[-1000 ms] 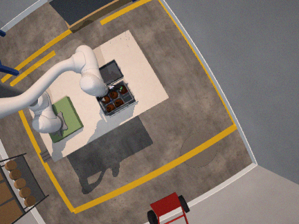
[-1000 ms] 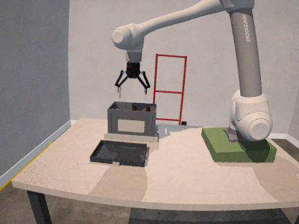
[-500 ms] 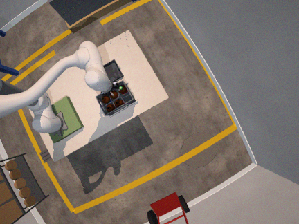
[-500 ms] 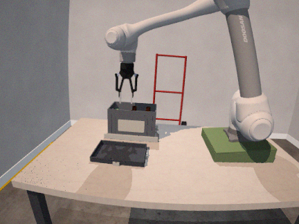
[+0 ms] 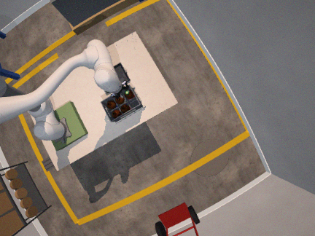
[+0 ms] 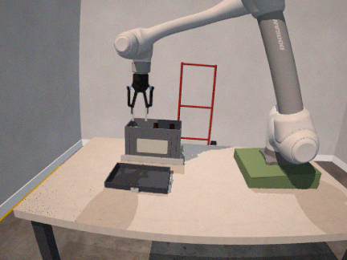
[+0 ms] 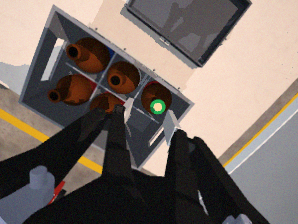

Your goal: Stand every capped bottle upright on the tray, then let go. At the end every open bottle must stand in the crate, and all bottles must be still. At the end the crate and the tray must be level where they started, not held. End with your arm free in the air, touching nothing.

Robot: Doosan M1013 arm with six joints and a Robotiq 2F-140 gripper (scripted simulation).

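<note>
Right now my hand is 10 mm short of the bottle, 10 mm to the right of it and 140 mm above it. From my hand the other things lie so: dark tray: 70 mm behind, 230 mm to the left, 210 mm below; crate: 70 mm behind, 50 mm to the right, 140 mm below.
</note>
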